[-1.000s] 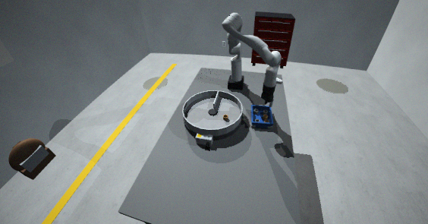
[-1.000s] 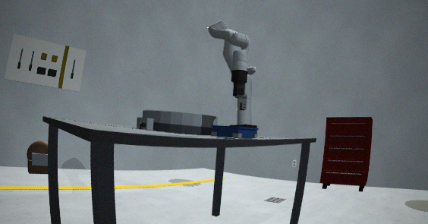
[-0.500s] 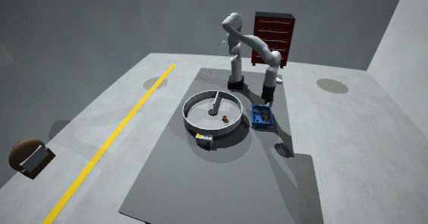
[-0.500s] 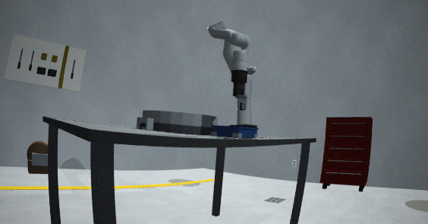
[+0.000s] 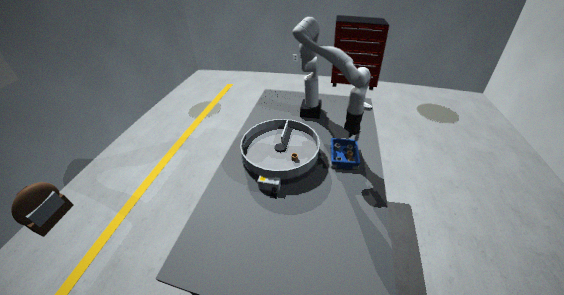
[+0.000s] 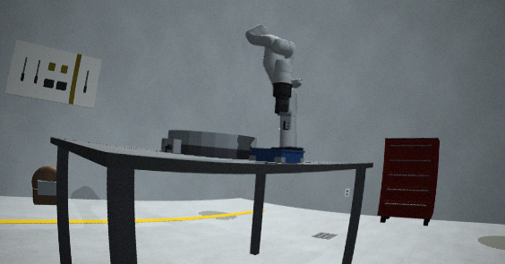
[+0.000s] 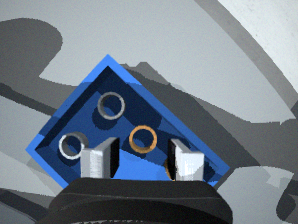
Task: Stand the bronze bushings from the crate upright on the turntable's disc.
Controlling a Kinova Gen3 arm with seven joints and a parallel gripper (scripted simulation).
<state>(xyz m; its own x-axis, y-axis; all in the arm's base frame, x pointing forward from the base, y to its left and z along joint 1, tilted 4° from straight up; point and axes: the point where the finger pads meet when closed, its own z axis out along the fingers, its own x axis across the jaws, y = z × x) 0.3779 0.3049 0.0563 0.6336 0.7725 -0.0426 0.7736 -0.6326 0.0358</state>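
Now: hand 1 cm short of the blue crate, 3 cm to the left of it and 12 cm above it. The rest, counted from my hand: turntable: 9 cm ahead, 37 cm to the right, 10 cm below.
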